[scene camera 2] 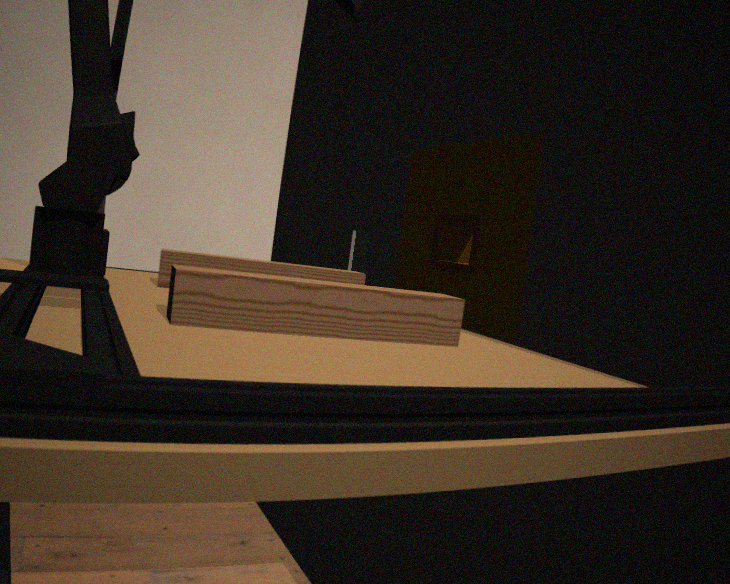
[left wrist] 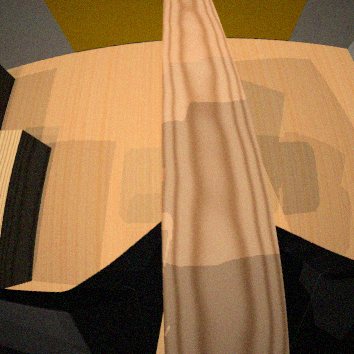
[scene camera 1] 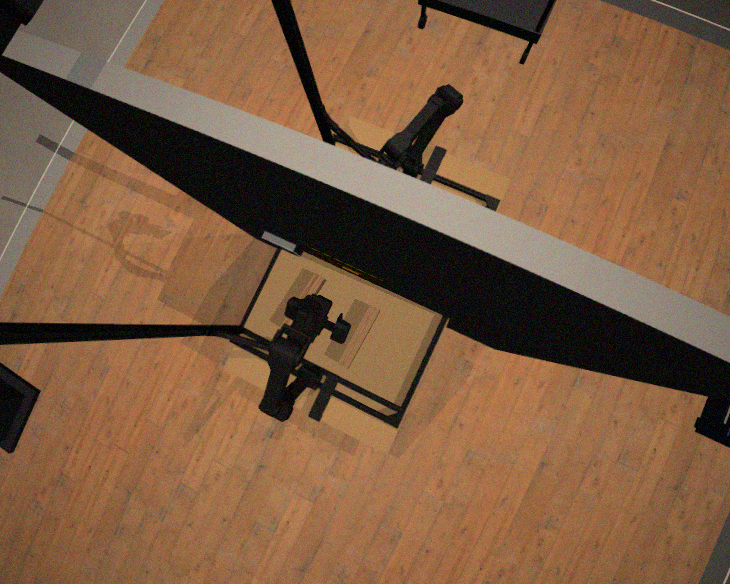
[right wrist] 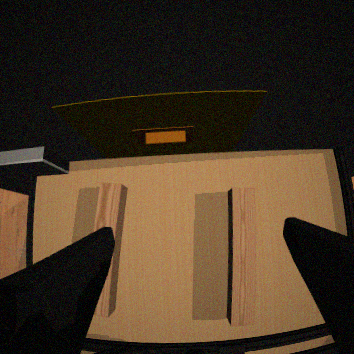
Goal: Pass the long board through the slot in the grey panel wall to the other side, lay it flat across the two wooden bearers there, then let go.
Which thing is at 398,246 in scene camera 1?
A grey panel wall.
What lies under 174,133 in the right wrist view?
A slot.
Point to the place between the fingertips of my right gripper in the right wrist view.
At 199,232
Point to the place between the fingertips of my right gripper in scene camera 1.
328,308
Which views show my left gripper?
The left wrist view only.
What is my right gripper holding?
Nothing.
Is my right gripper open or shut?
Open.
